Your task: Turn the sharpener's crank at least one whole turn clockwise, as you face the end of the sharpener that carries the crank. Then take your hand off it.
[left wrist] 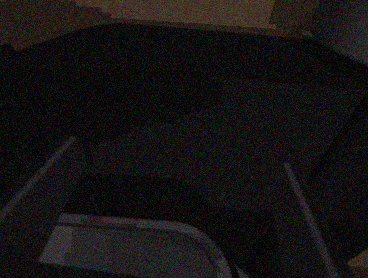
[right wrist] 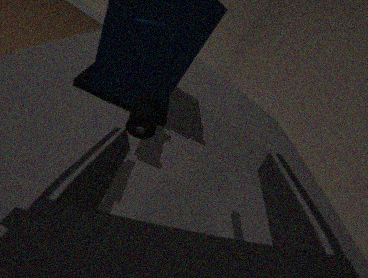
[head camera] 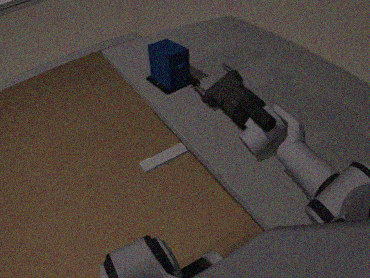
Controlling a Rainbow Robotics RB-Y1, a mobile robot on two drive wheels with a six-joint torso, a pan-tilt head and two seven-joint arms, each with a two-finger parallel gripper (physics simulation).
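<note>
The sharpener is a blue box on a black base, upright on the grey surface. Its black crank shows at the lower end of the box in the right wrist view; its knob appears close beside the tip of the picture-left finger, and whether they touch I cannot tell. In the head view the crank is hard to make out. My right gripper is open, its fingers pointing towards the sharpener's crank end, with nothing between them. My left gripper is open and empty, away from the sharpener in a very dark view.
The grey surface carries the sharpener and runs under my right arm. A brown wooden surface lies at the left of the head view. A pale strip juts over it from the grey edge. Dark shadows lie beside the sharpener.
</note>
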